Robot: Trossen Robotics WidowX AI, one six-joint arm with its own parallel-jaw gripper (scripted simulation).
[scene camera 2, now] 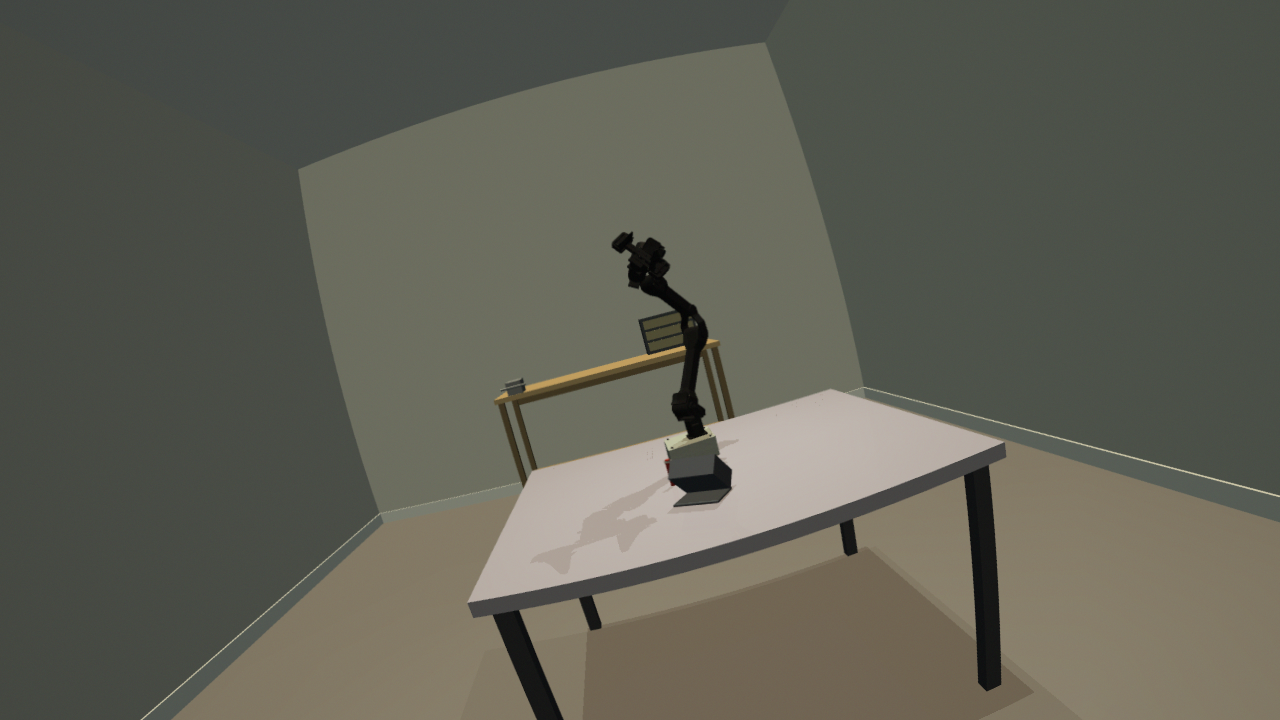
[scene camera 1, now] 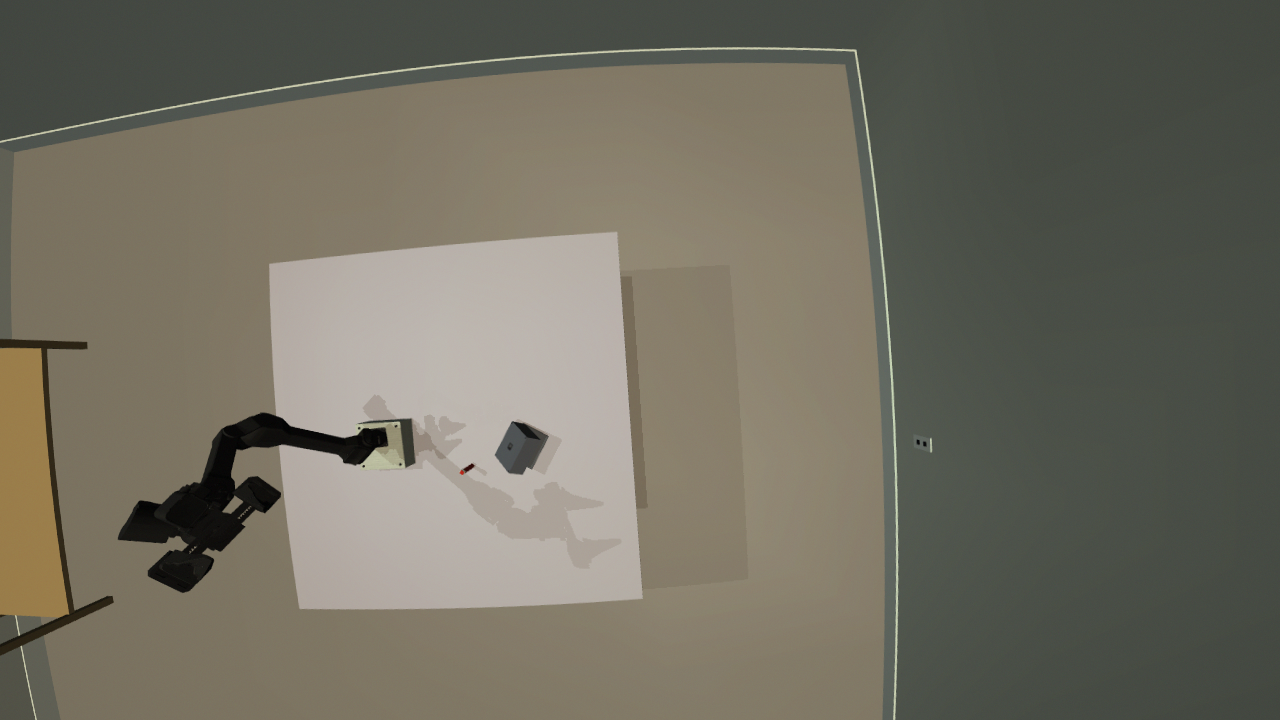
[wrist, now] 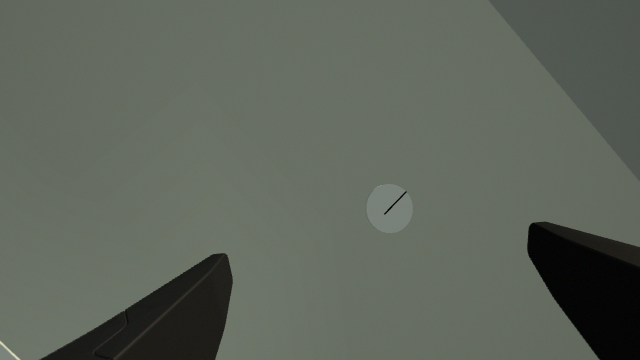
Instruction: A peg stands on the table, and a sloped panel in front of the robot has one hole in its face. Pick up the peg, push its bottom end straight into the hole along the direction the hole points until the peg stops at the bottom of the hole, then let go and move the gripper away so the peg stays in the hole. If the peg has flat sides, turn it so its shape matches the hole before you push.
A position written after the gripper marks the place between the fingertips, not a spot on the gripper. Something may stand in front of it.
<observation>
The gripper (scene camera 1: 237, 530) is open, holding nothing. Also in view: a grey sloped panel block (scene camera 2: 707, 472).
The gripper also shows in scene camera 2 (scene camera 2: 643, 241) and in the wrist view (wrist: 376, 252). The grey sloped panel block is seen too in scene camera 1 (scene camera 1: 515, 460).
</observation>
